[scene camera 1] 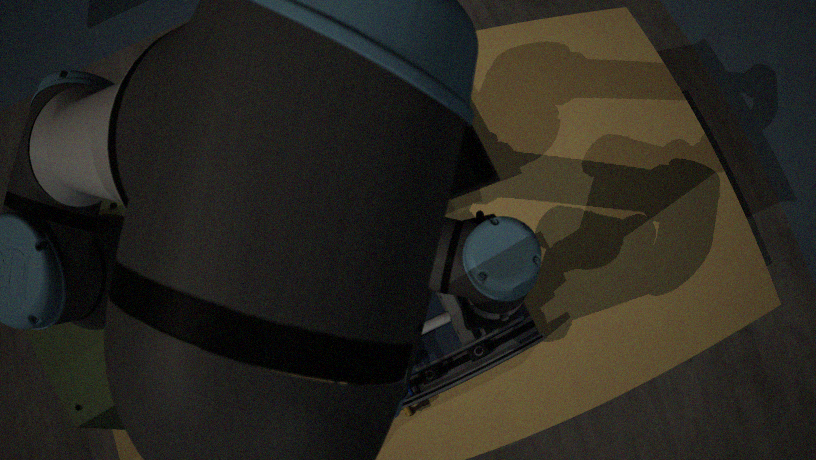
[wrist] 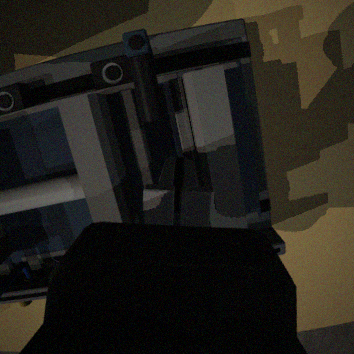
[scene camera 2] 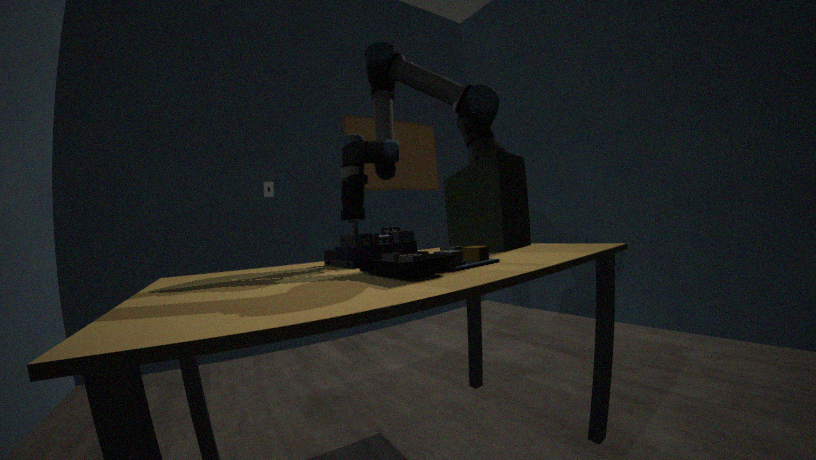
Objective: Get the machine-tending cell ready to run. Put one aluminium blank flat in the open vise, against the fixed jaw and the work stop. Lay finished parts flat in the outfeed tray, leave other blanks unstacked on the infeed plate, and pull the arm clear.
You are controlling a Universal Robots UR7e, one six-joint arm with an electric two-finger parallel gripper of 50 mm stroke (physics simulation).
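Note:
My gripper is shut and empty. It points down into the gap of the vise, and the arm hides it in the first scene view. In the wrist view the light fixed jaw is right of the fingers, and the movable jaw is at left. The work stop is a dark rod with a blue end above the fingertips. Narrow light strips show in the gap; I cannot tell whether one is a blank. The dark outfeed tray is mostly hidden in the first scene view.
The arm's large dark link covers the middle of the first scene view and hides the infeed area. A yellow-brown block is beside the fixtures. A green pedestal stands behind. A light screw rod meets the movable jaw.

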